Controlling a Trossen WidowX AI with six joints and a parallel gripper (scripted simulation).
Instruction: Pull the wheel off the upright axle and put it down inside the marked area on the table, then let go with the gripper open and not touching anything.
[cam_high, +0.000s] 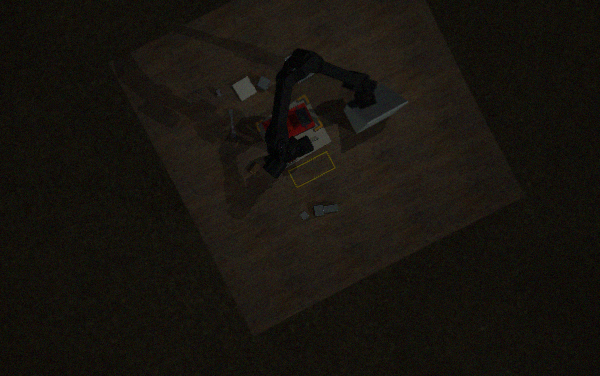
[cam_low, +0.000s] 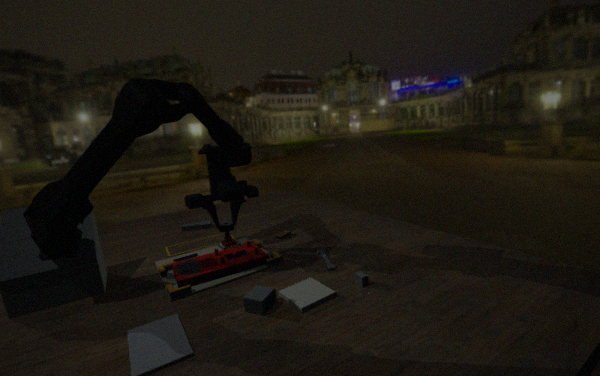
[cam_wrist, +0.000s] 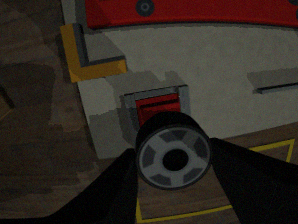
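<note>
My gripper tip is now 2 cm above the axle. Round my gripper tip: wheel (right at my gripper tip); then thin rod (18 cm ahead, 22 cm to the right, 6 cm below); then pale flat tile (8 cm ahead, 34 cm to the right, 5 cm below).
</note>
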